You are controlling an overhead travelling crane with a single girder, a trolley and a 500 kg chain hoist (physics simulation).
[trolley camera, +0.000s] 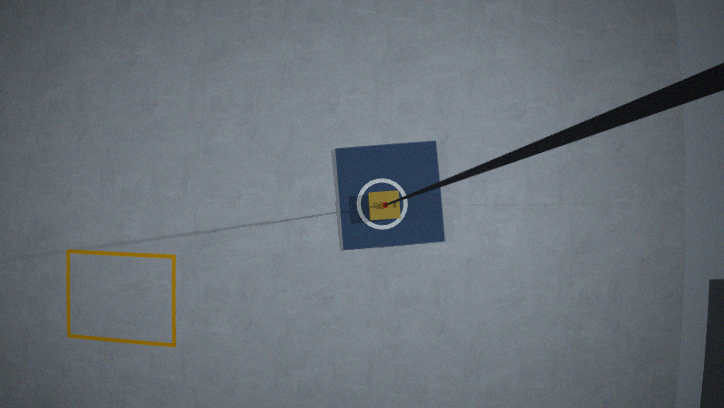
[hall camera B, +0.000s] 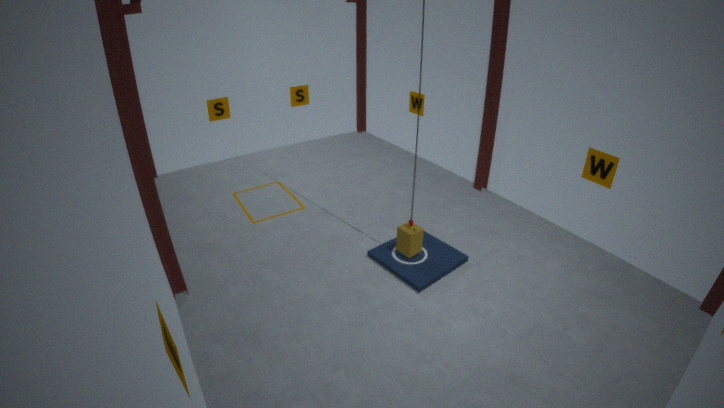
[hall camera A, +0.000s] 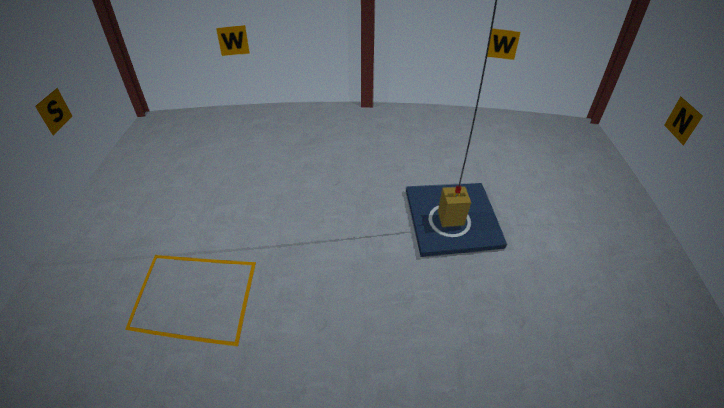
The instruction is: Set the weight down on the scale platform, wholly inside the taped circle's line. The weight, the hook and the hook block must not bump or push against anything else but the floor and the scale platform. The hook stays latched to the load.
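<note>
The yellow weight [hall camera A: 453, 213] [hall camera B: 408, 242] [trolley camera: 375, 212] is upright, low over the blue scale platform [hall camera A: 486, 228] [hall camera B: 440, 266] [trolley camera: 420, 162]. Whether its underside touches the platform or a small gap remains cannot be told. From above, it shows within the white taped circle [hall camera A: 449, 235] [hall camera B: 409, 262] [trolley camera: 382, 227], nearer the circle's right side in the trolley view. Its shadow falls to its left on the platform. My hook with its small red block [hall camera A: 458, 190] [hall camera B: 410, 223] [trolley camera: 385, 205] is at the weight's top, latched to it; the latch itself is too small to see.
A yellow outlined square [hall camera A: 202, 259] [hall camera B: 278, 214] [trolley camera: 174, 299] is marked on the floor, away from the platform. Dark red columns [hall camera A: 367, 55] [hall camera B: 491, 96] stand along the walls. The chain [hall camera A: 476, 106] [hall camera B: 416, 131] [trolley camera: 557, 141] runs up from the hook.
</note>
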